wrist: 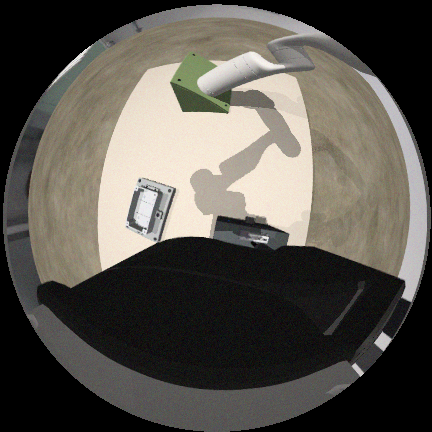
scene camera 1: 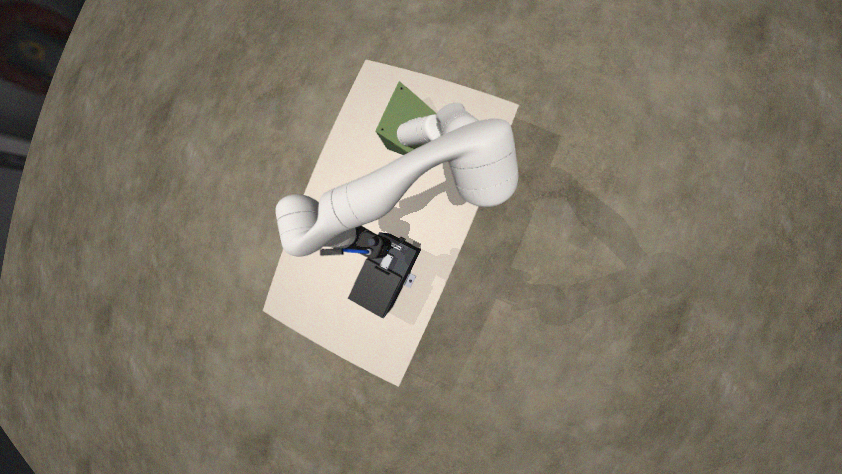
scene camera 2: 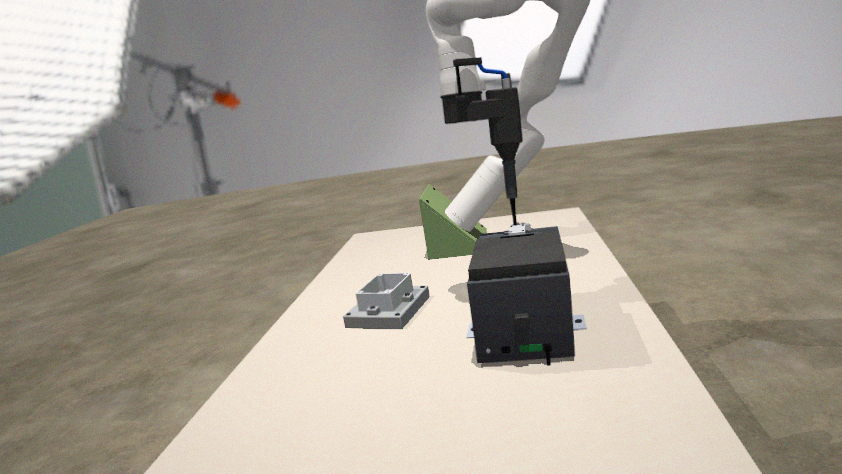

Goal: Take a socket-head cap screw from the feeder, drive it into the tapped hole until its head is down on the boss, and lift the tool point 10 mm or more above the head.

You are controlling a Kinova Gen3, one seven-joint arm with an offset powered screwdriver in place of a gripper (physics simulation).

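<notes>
The black screw feeder [scene camera 1: 377, 289] [scene camera 2: 521, 312] [wrist: 226, 231] stands on the pale mat. My screwdriver [scene camera 2: 514, 222] points down, slightly tilted, with its thin tip at the white pickup block [scene camera 2: 518, 229] on the feeder's top in scene camera 2. The tip's very end is too small to tell whether it touches a screw or carries one. The grey housing [scene camera 2: 377, 322] [wrist: 168, 201] lies apart from the tool, with small bosses on its base, one boss [scene camera 2: 372, 309] at the front and another boss [scene camera 2: 407, 296] at the side. In scene camera 1 the arm hides the housing.
The green wedge mount [scene camera 1: 406, 108] [scene camera 2: 444, 238] [wrist: 200, 100] carries the arm's base at the mat's far end. The arm [scene camera 1: 377, 188] arches over the mat [scene camera 1: 329, 300] [scene camera 2: 329, 400]. Small metal tabs stick out at the feeder's sides, one tab [scene camera 1: 410, 280] [scene camera 2: 579, 322] at the right.
</notes>
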